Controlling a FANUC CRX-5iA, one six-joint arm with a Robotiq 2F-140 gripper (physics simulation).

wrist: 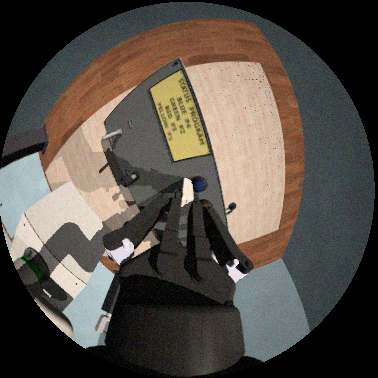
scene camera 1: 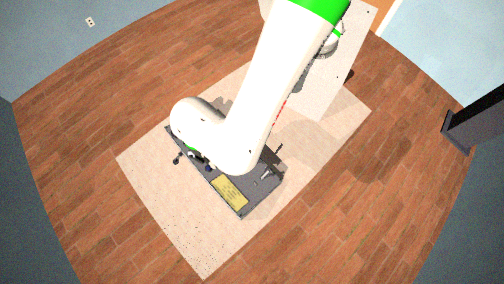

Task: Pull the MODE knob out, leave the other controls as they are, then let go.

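Pixels of known places: gripper, fingertip midpoint: [wrist: 185,185] [scene camera 1: 213,165]; arm's base at its link origin: [wrist: 36,263].
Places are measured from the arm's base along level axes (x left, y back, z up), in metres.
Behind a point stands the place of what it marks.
Note:
A dark grey control panel [scene camera 1: 256,194] {x 0.205, y -0.582, z -0.279 m} [wrist: 145,145] {x 0.104, y -0.569, z -0.282 m} lies on the pale mat with a yellow status display [scene camera 1: 229,193] {x 0.132, y -0.657, z -0.240 m} [wrist: 181,117] {x 0.120, y -0.659, z -0.239 m}. My gripper [scene camera 1: 212,164] {x 0.003, y -0.621, z -0.251 m} [wrist: 185,185] {x 0.003, y -0.621, z -0.251 m} is shut, with no thing between its fingers. Its tips are over the panel, right beside a round blue control [scene camera 1: 208,168] {x 0.008, y -0.648, z -0.224 m} [wrist: 199,184] {x 0.007, y -0.648, z -0.224 m}; whether they touch the panel is unclear. A black knob-like control [wrist: 130,178] {x 0.053, y -0.500, z -0.282 m} stands at the panel's far side in the wrist view. No MODE label can be read, so I cannot tell which control is the MODE knob. The fingers and arm hide part of the panel.
A silver lever [scene camera 1: 265,174] {x 0.175, y -0.494, z -0.289 m} [wrist: 112,134] {x 0.170, y -0.498, z -0.292 m} stands near the display. A small dark crank-like part [scene camera 1: 176,161] {x -0.182, y -0.724, z -0.390 m} [wrist: 230,207] {x -0.191, y -0.716, z -0.403 m} sticks out past the panel's long edge. A thin dark rod [scene camera 1: 279,148] [wrist: 104,169] projects on the opposite side. A dark cabinet [scene camera 1: 475,127] stands at the right.

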